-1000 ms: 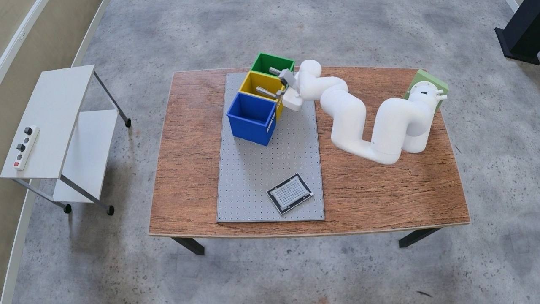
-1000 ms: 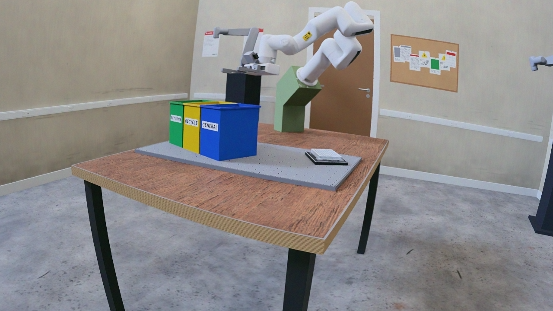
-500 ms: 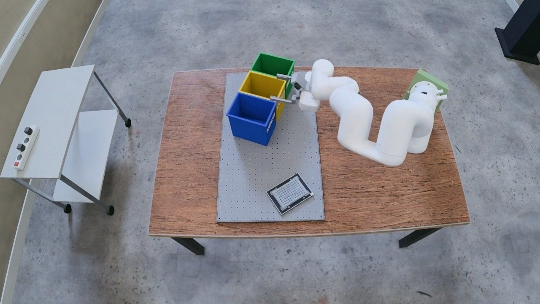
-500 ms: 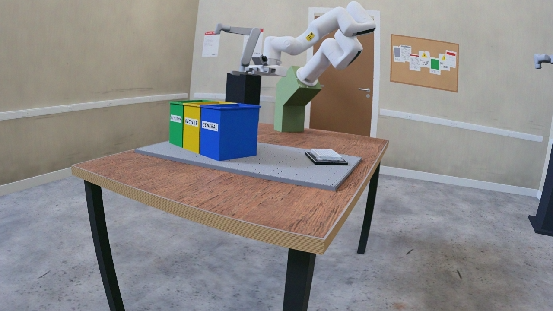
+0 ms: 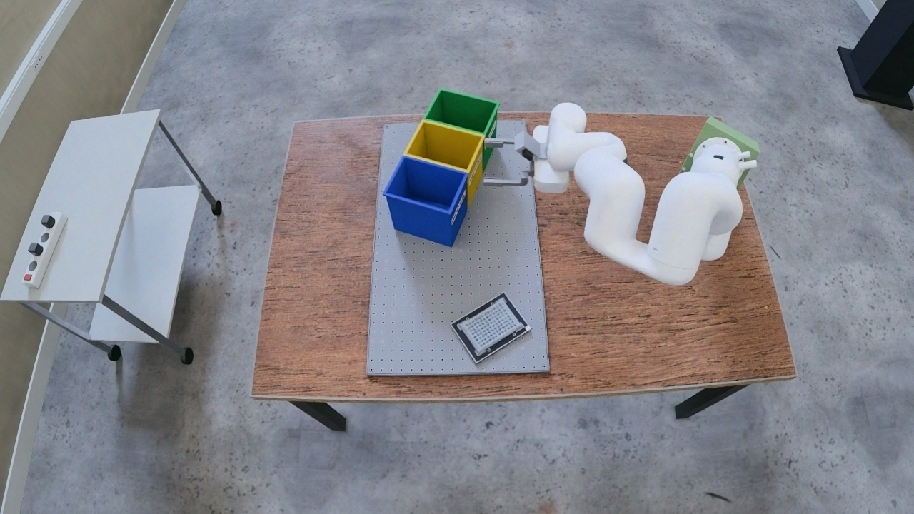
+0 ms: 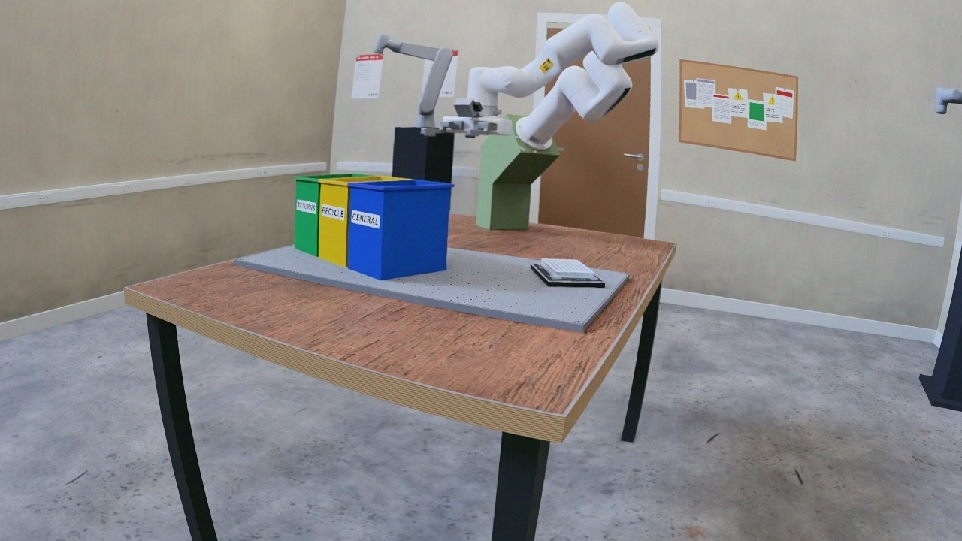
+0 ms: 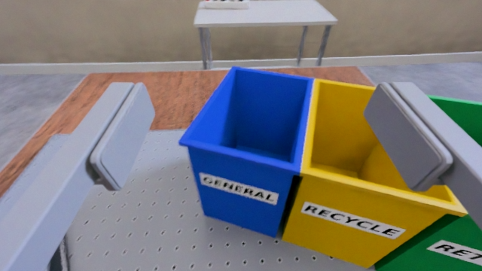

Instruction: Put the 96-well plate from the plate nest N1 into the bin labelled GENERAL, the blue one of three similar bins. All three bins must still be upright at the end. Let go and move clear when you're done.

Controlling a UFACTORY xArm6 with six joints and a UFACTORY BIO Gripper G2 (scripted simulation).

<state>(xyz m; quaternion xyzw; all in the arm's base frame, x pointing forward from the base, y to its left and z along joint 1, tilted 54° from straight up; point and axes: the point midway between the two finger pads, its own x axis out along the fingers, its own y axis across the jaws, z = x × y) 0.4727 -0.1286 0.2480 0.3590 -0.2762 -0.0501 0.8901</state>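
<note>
Right now the clear 96-well plate is 40 mm behind my hand, 290 mm to the left of it and 270 mm below it. From my hand the other things lie so: green returns bin 120 mm ahead, 250 mm to the right, 200 mm below; yellow recycle bin 140 mm ahead, 120 mm to the right, 200 mm below; blue general bin 170 mm ahead, 10 mm to the left, 200 mm below.
</note>
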